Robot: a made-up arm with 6 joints. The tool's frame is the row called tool.
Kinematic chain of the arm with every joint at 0, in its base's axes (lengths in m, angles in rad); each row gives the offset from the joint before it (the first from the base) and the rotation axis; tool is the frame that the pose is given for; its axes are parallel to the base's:
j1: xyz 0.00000 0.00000 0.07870 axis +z
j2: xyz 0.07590 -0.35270 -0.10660 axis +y
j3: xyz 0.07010 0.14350 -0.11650 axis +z
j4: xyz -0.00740 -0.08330 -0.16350 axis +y
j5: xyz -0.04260 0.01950 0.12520 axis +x
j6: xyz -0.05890 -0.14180 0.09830 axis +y
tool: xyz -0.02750 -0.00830 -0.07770
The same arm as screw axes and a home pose.
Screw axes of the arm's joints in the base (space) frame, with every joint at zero. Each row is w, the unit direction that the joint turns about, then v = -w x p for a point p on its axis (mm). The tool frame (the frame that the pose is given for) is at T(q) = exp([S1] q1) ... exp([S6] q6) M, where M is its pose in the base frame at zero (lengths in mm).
S1: w 0 0 1 v 0 0 0
S2: w 0 1 0 v 27.9 0 75.9
S3: w 0 0 1 v -209.2 -146 0
S4: w 0 1 0 v 307.9 0 138.6
S5: w 1 0 0 v 0 -182.7 273
S6: w 0 1 0 v 84.4 0 37.1
M: xyz 9.6 -423.1 -162.1 (mm) rpy 0 0 0 (deg, as in URDF)

